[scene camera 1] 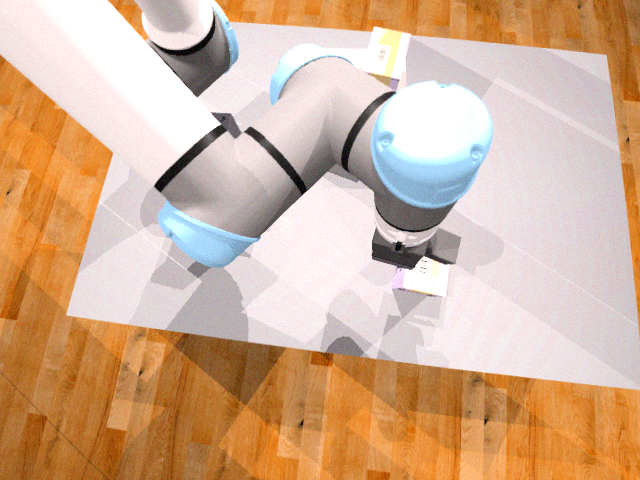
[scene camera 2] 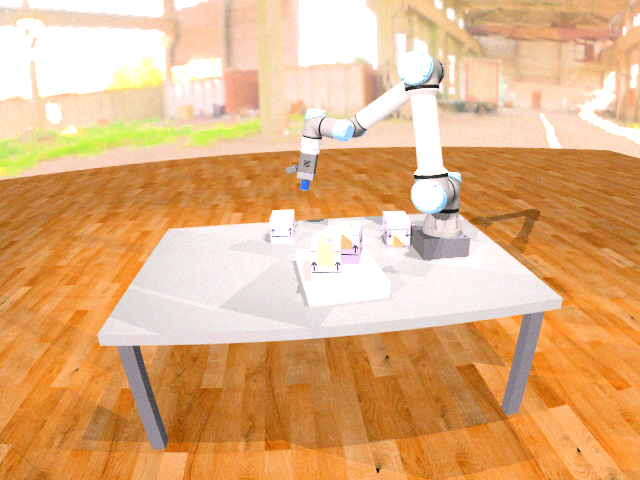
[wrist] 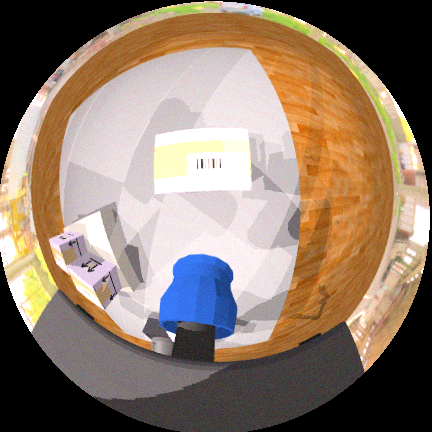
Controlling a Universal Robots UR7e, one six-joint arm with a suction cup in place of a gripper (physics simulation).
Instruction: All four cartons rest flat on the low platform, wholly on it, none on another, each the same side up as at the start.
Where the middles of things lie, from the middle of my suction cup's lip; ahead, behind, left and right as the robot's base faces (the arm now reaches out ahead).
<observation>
The low white platform (scene camera 2: 365, 281) is 130 mm behind my suction cup, 400 mm to the left of it and 190 mm below it.
</observation>
